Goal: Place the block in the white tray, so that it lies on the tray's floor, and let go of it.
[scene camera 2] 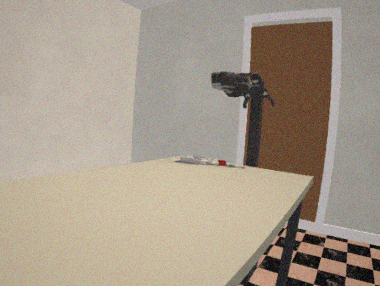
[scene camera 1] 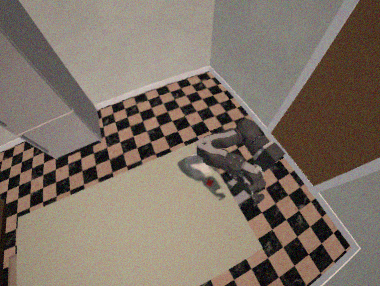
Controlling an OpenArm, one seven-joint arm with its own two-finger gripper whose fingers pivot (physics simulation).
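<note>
The red block (scene camera 1: 210,183) (scene camera 2: 222,163) lies on the table, close beside the white tray; whether they touch is too small to tell. The white tray (scene camera 1: 204,168) (scene camera 2: 200,160) lies flat near the table's far edge, partly in the arm's shadow. My gripper (scene camera 1: 247,191) (scene camera 2: 259,105) is open and empty, with its fingers spread and pointing down. It hangs high above the block's level, to the right of the block and the tray in both views.
The pale table top (scene camera 1: 130,220) (scene camera 2: 150,215) reaches toward the arm's dark post (scene camera 2: 254,135). The folded arm (scene camera 1: 215,150) is up beside the table's edge. A brown door (scene camera 1: 335,100) (scene camera 2: 295,115) stands behind it. A grey cabinet (scene camera 1: 50,85) is at the left.
</note>
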